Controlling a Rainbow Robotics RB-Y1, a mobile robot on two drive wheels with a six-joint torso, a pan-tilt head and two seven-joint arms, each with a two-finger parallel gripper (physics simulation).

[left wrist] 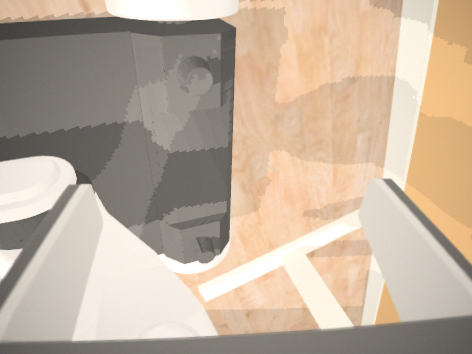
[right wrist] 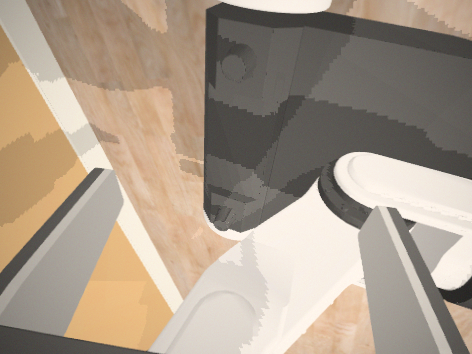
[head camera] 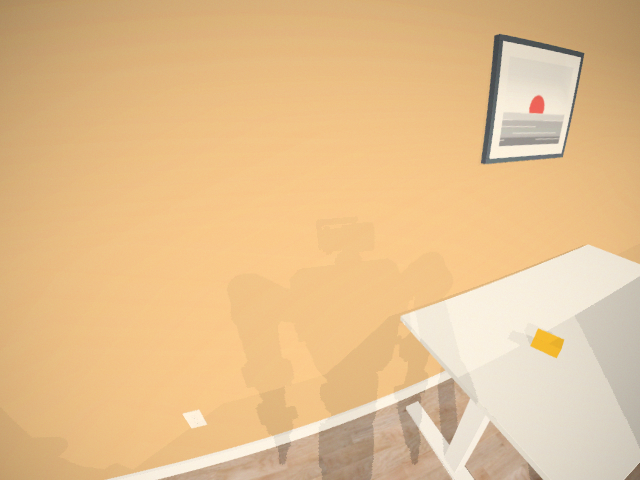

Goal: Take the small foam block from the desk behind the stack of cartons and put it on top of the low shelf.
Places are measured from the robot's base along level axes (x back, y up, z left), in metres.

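Where they show: left gripper, fingertip midpoint: [left wrist: 235, 200]; right gripper, fingertip midpoint: [right wrist: 240, 202].
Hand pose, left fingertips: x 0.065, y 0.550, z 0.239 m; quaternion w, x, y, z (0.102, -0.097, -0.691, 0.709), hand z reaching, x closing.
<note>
After its pixels a point has its place.
A small yellow foam block [head camera: 546, 343] {x -0.414, y 0.762, z -0.788 m} lies on the white desk [head camera: 496, 289] {x -0.796, y 0.721, z -0.851 m} at the right of the head view. The desk stands against the wall. My left gripper [left wrist: 235, 200] {x 0.065, y 0.550, z 0.239 m} is open and empty, pointing down over the floor beside my base; the desk's foot shows between its fingers. My right gripper [right wrist: 240, 202] {x 0.105, y 0.542, z -0.243 m} is open and empty, pointing down beside my base, near the wall's skirting. Neither gripper shows in the head view, and both are away from the block. The carton stack and the low shelf do not show in these views.
The orange wall [head camera: 180, 180] {x -0.555, y 1.372, z 0.340 m} stands ahead, with a white skirting board [head camera: 289, 439] {x -0.576, y 0.027, z 0.214 m} along the wooden floor [head camera: 351, 439] {x -0.564, y 0.001, z -0.108 m}. The desk's white leg and foot [head camera: 429, 431] [left wrist: 280, 257] stand on the floor at the right. A framed picture [head camera: 537, 72] {x -0.874, y 1.654, z -0.898 m} hangs above the desk.
</note>
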